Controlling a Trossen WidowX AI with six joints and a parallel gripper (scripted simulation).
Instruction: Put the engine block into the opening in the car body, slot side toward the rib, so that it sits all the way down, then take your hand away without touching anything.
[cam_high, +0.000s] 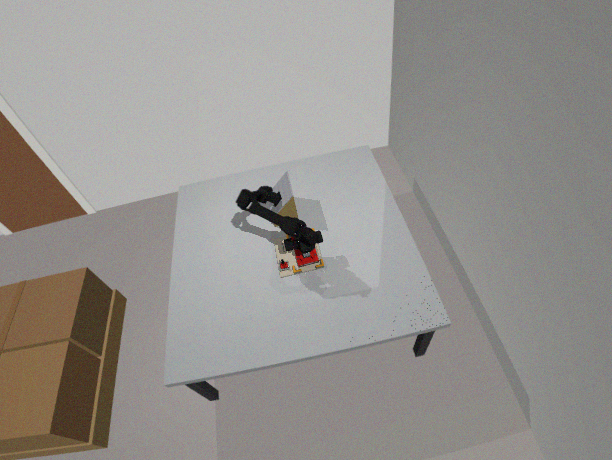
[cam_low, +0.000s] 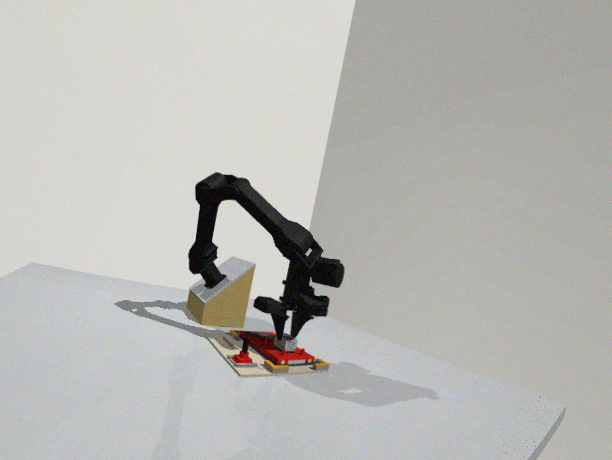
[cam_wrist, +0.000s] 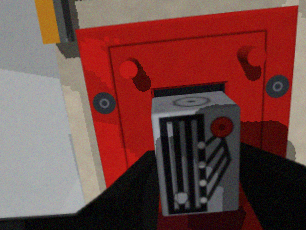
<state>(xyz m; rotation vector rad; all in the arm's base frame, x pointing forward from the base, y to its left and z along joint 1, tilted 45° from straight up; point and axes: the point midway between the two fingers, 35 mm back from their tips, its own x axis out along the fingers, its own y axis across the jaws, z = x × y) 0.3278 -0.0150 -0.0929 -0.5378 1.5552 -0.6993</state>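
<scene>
Right now my gripper tip is 1 cm above the grey engine block. From my gripper tip the other things lie so: black post 13 cm to the right, 2 cm ahead, 1 cm below.
</scene>
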